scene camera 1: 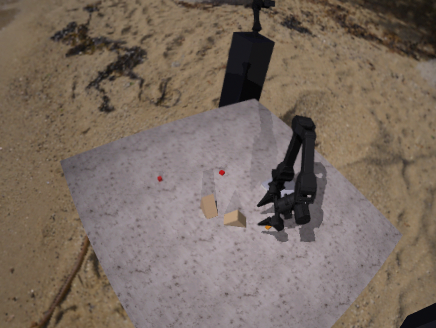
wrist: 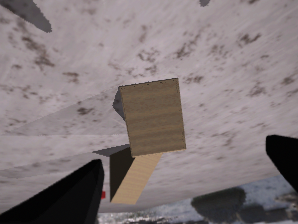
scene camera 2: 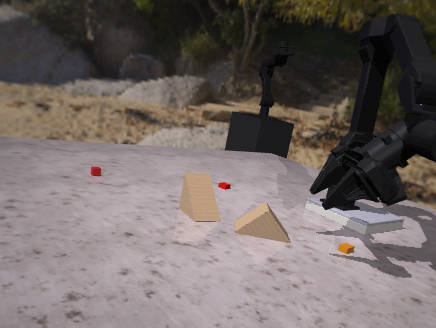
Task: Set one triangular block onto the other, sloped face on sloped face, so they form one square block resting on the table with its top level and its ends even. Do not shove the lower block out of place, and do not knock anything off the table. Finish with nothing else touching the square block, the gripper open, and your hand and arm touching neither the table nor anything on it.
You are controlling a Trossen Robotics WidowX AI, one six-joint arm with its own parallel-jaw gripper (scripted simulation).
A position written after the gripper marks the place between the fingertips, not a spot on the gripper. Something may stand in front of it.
The gripper [scene camera 2: 316, 199] is open and holds nothing. Further things: a triangular block [scene camera 2: 261, 222] and a triangular block [scene camera 2: 198, 201].
The gripper is seen too in scene camera 1 [scene camera 1: 257, 215] and in the wrist view [wrist: 183, 155].
